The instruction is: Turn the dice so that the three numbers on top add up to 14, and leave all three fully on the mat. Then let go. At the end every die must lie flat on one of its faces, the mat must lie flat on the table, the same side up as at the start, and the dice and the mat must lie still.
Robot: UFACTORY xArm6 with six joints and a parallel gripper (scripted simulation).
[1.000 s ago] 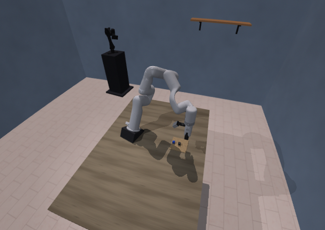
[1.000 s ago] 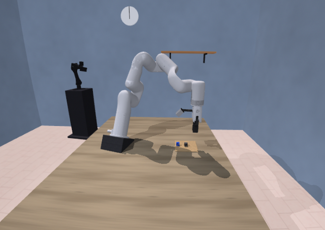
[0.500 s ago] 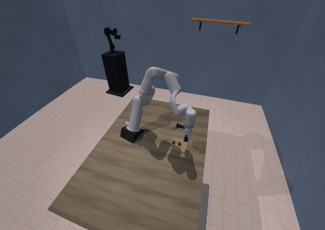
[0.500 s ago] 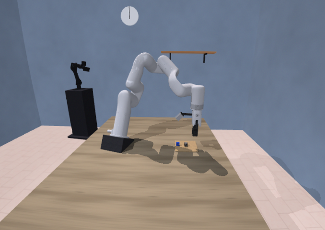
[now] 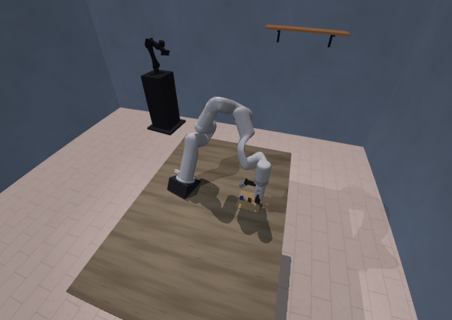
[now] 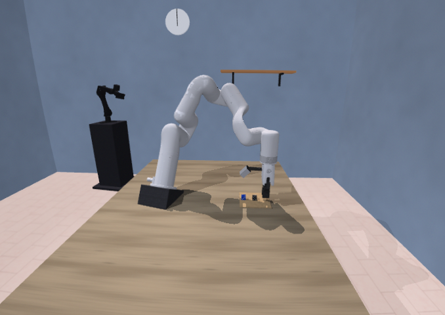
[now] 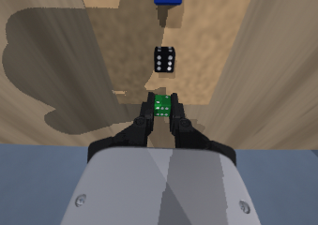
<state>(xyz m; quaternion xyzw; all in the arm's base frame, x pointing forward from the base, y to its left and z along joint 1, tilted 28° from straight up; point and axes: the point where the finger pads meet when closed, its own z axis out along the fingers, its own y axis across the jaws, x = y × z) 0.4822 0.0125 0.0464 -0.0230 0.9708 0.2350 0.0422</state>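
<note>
Right now my hand is 50 mm past the black die and 30 mm above it. The rest, counted from my hand: tan mat: 50 mm behind, 40 mm below; then blue die: 100 mm behind, 10 mm to the right, 30 mm below; then green die: 10 mm below.
</note>
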